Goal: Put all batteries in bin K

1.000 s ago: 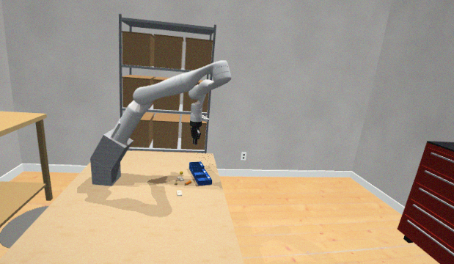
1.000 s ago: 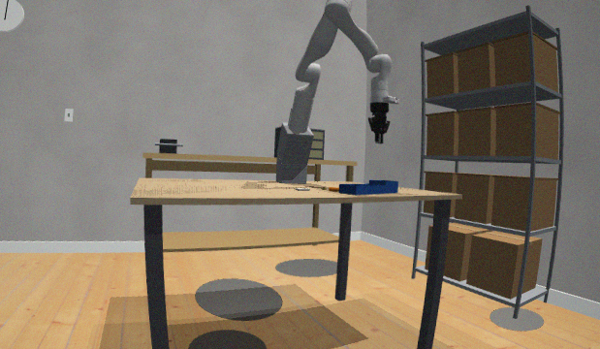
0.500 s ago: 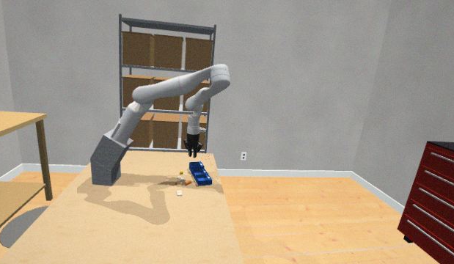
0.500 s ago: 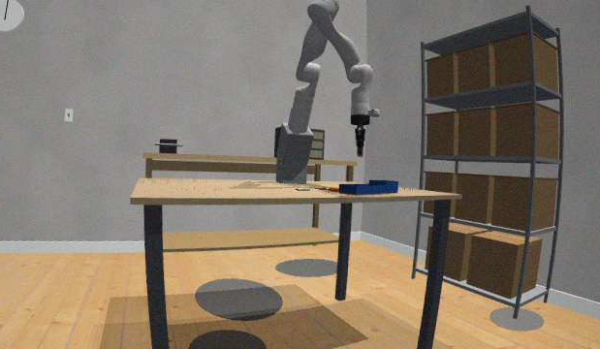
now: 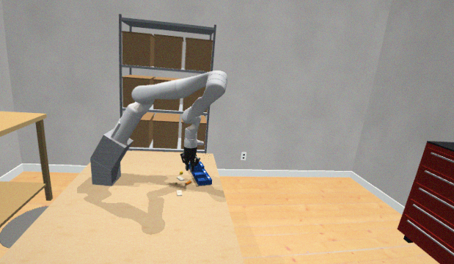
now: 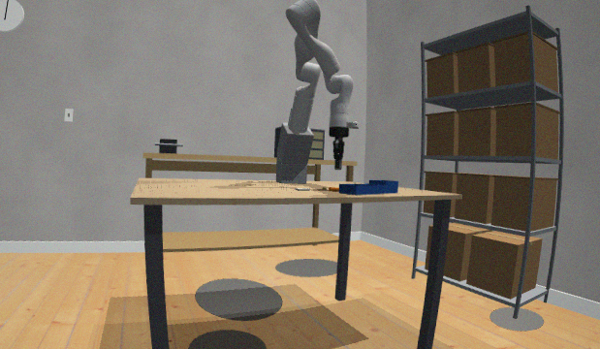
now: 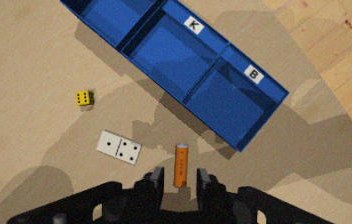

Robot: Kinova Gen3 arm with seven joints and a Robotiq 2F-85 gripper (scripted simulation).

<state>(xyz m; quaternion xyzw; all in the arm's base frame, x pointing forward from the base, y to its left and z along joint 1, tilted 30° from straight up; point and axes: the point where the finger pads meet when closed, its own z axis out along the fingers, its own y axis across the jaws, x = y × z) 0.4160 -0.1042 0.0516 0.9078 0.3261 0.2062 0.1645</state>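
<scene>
The orange battery is 9 cm below my hand. Also, from my hand: round black-and-yellow thing 10 cm below, 8 cm behind, 1 cm to the left; yellow die 13 cm to the left, 9 cm below, 1 cm behind; blue bin 9 cm ahead, 8 cm to the left, 8 cm below.
</scene>
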